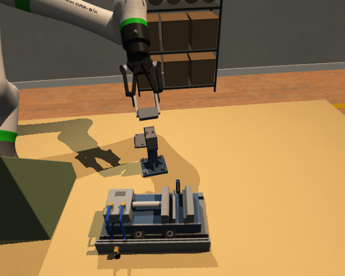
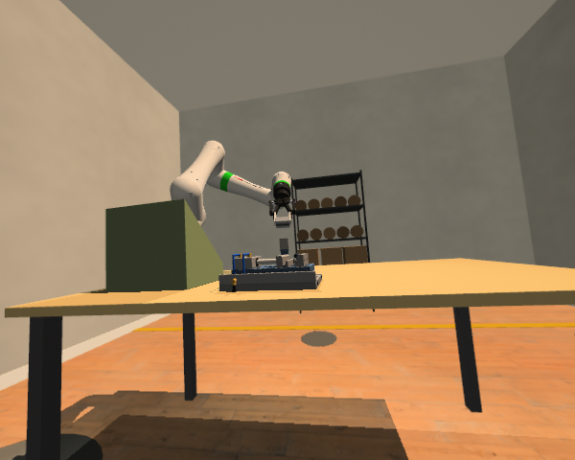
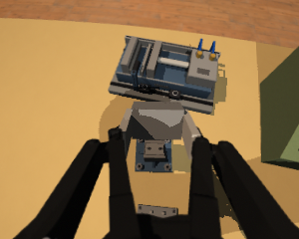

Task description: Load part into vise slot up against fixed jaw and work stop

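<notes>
My gripper is now 19 cm above the V-block post and 1 cm to the left of it. The rest, counted from my hand: infeed plate 25 cm below, 15 cm to the left, 3 cm behind; work stop 20 cm to the right, 16 cm below, 8 cm ahead; part 2 cm to the right, 2 cm below.
</notes>
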